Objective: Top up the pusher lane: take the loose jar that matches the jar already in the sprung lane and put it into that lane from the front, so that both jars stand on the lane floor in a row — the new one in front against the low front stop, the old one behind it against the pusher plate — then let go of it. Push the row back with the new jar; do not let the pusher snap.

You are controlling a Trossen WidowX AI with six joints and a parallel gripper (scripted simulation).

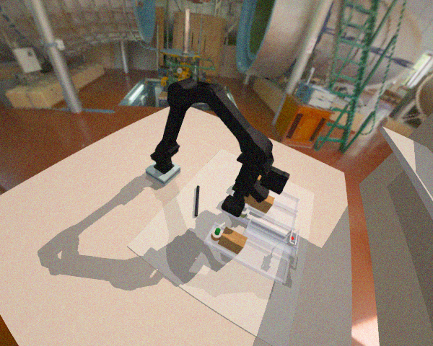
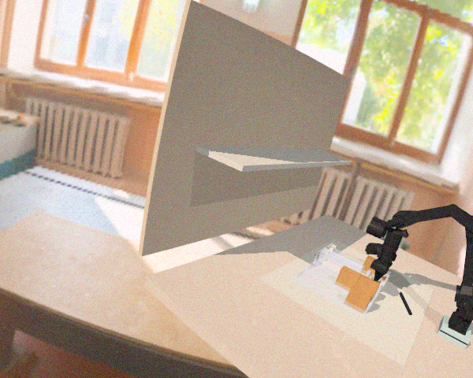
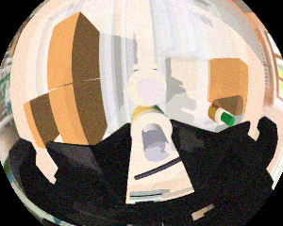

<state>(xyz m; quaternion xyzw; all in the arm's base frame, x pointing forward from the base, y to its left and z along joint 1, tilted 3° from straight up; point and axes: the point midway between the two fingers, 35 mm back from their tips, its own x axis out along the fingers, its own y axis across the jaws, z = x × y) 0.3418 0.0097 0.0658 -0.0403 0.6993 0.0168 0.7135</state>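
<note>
My gripper tip is now 14 cm past the thin black stick, 5 cm above it and 4 cm to the left of it. Also, from my gripper tip: shelf (50 cm ahead, 32 cm above, 3 cm to the left); red mark (22 cm ahead, 2 cm to the right, 2 cm above).
</note>
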